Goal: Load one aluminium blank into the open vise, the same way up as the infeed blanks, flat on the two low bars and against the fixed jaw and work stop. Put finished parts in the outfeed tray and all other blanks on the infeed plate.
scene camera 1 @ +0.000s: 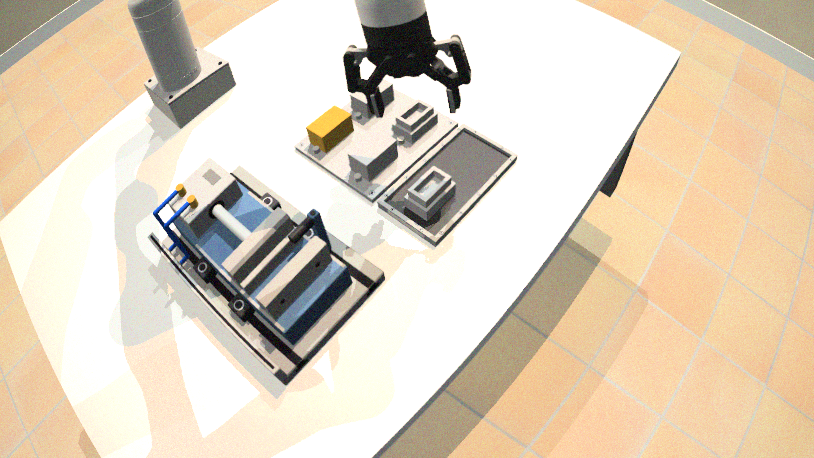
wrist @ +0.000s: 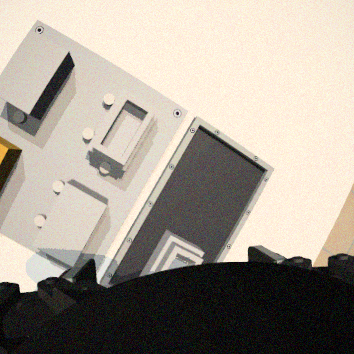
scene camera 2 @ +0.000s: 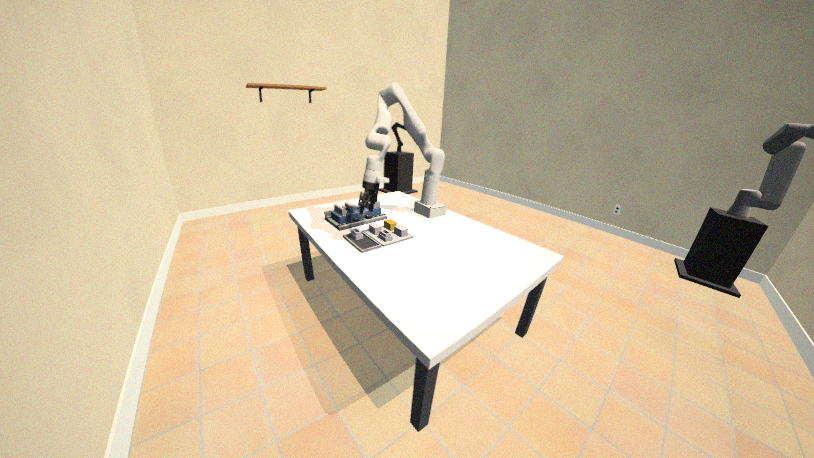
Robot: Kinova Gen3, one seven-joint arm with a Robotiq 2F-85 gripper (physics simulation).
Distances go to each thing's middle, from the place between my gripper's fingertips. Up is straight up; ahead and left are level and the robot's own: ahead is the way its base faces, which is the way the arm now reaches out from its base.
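The brass blank (scene camera 1: 329,129) is 16 cm behind my hand, 1 cm to the right of it and 10 cm below it. As for the outfeed tray (scene camera 1: 471,159), I find it 4 cm ahead of my hand, 1 cm to the left of it and 12 cm below it. With respect to the infeed plate (scene camera 1: 336,162), my gripper is 10 cm past it, 3 cm to the right of it and 12 cm above it.
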